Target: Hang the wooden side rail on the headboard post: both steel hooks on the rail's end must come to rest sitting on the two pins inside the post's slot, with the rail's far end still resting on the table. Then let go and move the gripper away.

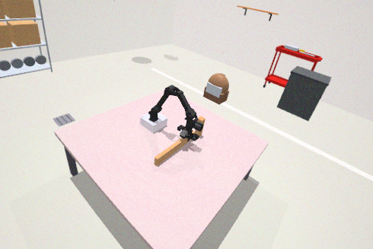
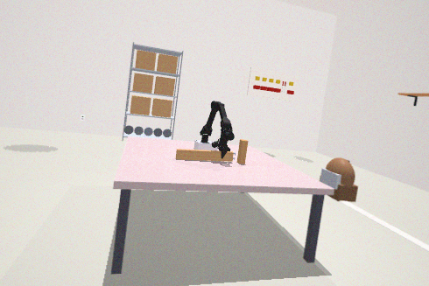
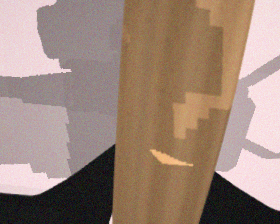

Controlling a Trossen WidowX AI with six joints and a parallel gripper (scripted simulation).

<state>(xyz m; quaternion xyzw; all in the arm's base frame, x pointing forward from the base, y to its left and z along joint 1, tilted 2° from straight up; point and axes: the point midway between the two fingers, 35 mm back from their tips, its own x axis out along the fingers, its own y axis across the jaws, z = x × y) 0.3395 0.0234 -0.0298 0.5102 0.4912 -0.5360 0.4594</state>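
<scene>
The wooden headboard post is 20 mm ahead of my gripper tip, 160 mm to the left of it and 60 mm above it.
</scene>
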